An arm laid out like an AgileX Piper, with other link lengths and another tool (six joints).
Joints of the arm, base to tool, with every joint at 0 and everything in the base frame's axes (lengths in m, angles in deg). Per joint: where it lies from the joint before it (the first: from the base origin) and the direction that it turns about. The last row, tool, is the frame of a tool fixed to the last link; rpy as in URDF.
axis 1: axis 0 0 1 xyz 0 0 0.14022
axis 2: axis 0 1 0 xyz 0 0 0
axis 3: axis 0 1 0 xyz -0.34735 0 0.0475
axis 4: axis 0.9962 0 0.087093 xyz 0.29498 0 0.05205
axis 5: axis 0 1 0 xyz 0 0 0
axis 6: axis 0.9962 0 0.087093 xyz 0.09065 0 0.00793
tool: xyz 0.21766 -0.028 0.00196 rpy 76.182 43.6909 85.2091
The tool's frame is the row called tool.
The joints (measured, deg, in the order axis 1, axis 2, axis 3, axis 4, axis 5, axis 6), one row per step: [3.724, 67.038, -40.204, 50.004, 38.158, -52.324]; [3.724, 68.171, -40.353, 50.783, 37.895, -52.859]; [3.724, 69.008, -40.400, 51.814, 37.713, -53.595]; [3.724, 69.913, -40.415, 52.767, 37.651, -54.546]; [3.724, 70.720, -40.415, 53.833, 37.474, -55.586]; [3.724, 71.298, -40.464, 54.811, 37.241, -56.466]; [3.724, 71.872, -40.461, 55.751, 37.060, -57.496]
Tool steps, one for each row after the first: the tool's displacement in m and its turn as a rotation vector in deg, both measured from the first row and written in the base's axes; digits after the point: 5 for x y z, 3 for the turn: [0.00319, 0.00111, -0.00422, 0.296, 0.583, -0.129]; [0.00560, 0.00294, -0.00695, 0.742, 0.937, -0.176]; [0.00741, 0.00488, -0.01067, 1.022, 1.350, 0.022]; [0.00969, 0.00662, -0.01351, 1.326, 1.564, 0.137]; [0.01229, 0.00795, -0.01463, 1.632, 1.543, 0.131]; [0.01443, 0.00926, -0.01624, 1.830, 1.520, 0.266]
